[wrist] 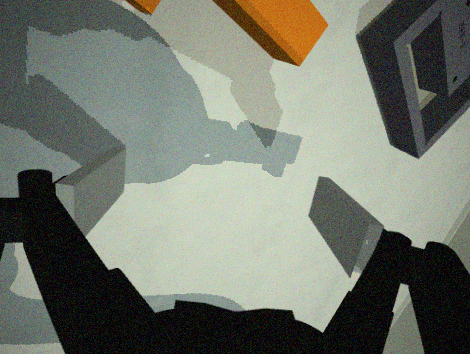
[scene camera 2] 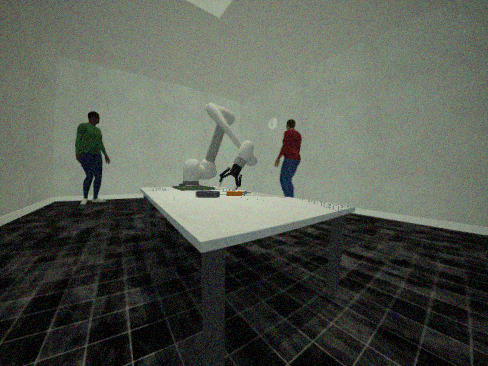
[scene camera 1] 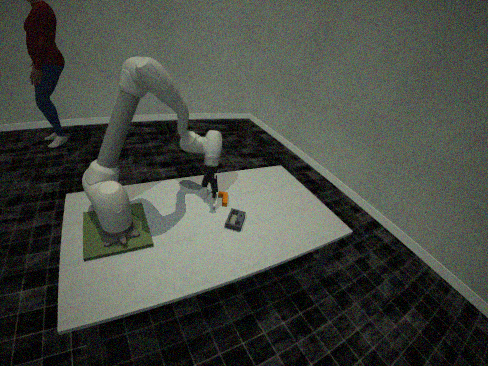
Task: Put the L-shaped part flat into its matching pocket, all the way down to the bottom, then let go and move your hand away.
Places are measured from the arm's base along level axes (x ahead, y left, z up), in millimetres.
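Pixels of known places: gripper, fingertip midpoint: (wrist: pixel 222 184) (scene camera 2: pixel 225 190) (scene camera 1: pixel 208 200); arm's base at its link origin: (scene camera 2: pixel 190 186) (scene camera 1: pixel 118 229).
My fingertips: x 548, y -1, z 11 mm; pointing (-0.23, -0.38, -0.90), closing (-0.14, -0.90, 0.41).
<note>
For each thing: its top centre in the pictures, then the offset to it from my fingertips. Level surfaces: height alone.
- orange L-shaped part at its top centre: (wrist: pixel 237 3) (scene camera 1: pixel 222 196) (scene camera 2: pixel 234 191) dx +105, dy -7, dz -1 mm
- dark grey block with the pocket, top centre: (wrist: pixel 445 76) (scene camera 1: pixel 236 217) (scene camera 2: pixel 208 191) dx +62, dy -204, dz +6 mm
- white table at its surface level: dz -31 mm
The orange L-shaped part (scene camera 1: pixel 225 199) (scene camera 2: pixel 234 193) (wrist: pixel 287 25) lies on the table; it is cut off by the top edge of the wrist view. The dark grey block with the pocket (scene camera 1: pixel 234 228) (scene camera 2: pixel 207 194) (wrist: pixel 382 90) sits on the table beside the part, apart from it. Part of its recess with a light bottom shows, but its full outline is cut off in the wrist view. My gripper (scene camera 1: pixel 211 196) (scene camera 2: pixel 229 186) (wrist: pixel 222 184) is open and empty, low over the table, to the side of the orange part and not around it.
The white table (scene camera 1: pixel 190 265) (scene camera 2: pixel 240 220) carries the arm's base on a green plate (scene camera 1: pixel 95 245). A person in red (scene camera 1: pixel 42 30) (scene camera 2: pixel 291 145) and a person in green (scene camera 2: pixel 90 137) stand on the floor away from the table.
</note>
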